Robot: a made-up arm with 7 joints. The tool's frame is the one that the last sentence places.
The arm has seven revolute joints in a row. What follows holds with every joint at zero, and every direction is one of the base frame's.
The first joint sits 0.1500 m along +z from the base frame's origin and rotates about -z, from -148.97 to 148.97 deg.
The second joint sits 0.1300 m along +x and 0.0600 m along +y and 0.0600 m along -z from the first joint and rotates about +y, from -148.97 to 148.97 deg.
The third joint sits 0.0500 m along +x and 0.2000 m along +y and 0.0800 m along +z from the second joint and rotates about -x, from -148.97 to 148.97 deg.
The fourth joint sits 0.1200 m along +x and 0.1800 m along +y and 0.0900 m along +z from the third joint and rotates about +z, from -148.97 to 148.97 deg.
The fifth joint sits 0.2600 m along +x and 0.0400 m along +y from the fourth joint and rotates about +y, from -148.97 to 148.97 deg.
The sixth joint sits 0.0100 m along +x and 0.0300 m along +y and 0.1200 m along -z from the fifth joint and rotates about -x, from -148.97 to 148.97 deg.
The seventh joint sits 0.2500 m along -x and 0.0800 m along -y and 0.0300 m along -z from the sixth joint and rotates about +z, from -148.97 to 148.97 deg.
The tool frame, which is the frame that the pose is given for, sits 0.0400 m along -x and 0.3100 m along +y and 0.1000 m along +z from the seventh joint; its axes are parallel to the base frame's.
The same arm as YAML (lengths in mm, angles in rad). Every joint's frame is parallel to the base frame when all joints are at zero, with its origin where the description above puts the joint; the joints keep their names.
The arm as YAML. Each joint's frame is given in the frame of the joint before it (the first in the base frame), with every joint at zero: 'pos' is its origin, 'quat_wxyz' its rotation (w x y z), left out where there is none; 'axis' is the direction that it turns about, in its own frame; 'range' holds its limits. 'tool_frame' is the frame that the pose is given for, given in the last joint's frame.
length_unit: mm
angle_unit: rad
joints:
  - joint: joint 1
    pos: [0.0, 0.0, 150.0]
    axis: [0.0, 0.0, -1.0]
    range: [-2.6, 2.6]
  - joint: joint 2
    pos: [130.0, 60.0, -60.0]
    axis: [0.0, 1.0, 0.0]
    range: [-2.6, 2.6]
  - joint: joint 3
    pos: [50.0, 200.0, 80.0]
    axis: [-1.0, 0.0, 0.0]
    range: [-2.6, 2.6]
  - joint: joint 4
    pos: [120.0, 180.0, 90.0]
    axis: [0.0, 0.0, 1.0]
    range: [-2.6, 2.6]
  - joint: joint 5
    pos: [260.0, 40.0, 0.0]
    axis: [0.0, 1.0, 0.0]
    range: [-2.6, 2.6]
  - joint: joint 6
    pos: [10.0, 30.0, -120.0]
    axis: [-1.0, 0.0, 0.0]
    range: [-2.6, 2.6]
  - joint: joint 7
    pos: [-250.0, -80.0, -30.0]
    axis: [0.0, 0.0, 1.0]
    range: [-2.6, 2.6]
tool_frame:
  pos: [-40.0, 310.0, 100.0]

